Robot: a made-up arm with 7 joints.
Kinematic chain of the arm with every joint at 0, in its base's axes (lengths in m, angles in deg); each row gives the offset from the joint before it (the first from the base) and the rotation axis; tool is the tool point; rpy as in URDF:
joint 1: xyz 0 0.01 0.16 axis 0.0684 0.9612 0.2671
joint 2: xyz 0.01 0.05 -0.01 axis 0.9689 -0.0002 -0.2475
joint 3: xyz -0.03 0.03 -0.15 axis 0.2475 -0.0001 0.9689
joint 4: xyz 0 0.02 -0.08 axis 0.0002 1 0
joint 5: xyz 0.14 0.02 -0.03 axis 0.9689 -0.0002 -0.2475
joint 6: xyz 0.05 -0.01 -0.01 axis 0.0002 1 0
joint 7: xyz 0.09 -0.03 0 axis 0.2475 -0.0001 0.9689
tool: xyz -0.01 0 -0.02 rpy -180 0 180
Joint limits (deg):
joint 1: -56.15..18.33
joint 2: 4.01..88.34
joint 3: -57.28..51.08
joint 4: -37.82..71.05
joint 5: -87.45..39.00
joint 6: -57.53..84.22
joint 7: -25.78..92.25
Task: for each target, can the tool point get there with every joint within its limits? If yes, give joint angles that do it. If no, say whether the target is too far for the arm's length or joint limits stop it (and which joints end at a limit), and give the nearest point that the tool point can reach.
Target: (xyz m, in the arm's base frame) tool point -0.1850 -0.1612 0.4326
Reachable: no: joint limits stop it (at a limit: joint 1, joint 2, joint 3, joint 4, joint 7) | nearest point -0.0485 0.0804 0.3815 | short by 0.282 m
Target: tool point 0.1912 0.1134 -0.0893
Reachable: yes | joints 8.49 45.06 -41.69 -7.12 -75.53 -46.59 47.61
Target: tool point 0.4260 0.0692 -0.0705
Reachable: yes | joints -39.87 16.63 -21.48 43.26 -65.15 -13.52 71.14
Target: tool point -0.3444 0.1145 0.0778
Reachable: no: joint limits stop it (at a limit: joint 1, joint 3, joint 4, joint 5, joint 6, joint 7) | nearest point -0.2685 0.1922 -0.1954 | short by 0.294 m
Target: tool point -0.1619 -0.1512 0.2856
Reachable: no: joint limits stop it (at a limit: joint 1, joint 2, joint 3, joint 4, joint 6, joint 7) | nearest point -0.0441 0.0781 0.3462 | short by 0.265 m
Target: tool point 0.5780 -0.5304 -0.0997
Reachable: no: too far | nearest point 0.3652 -0.1757 -0.0245 | short by 0.420 m
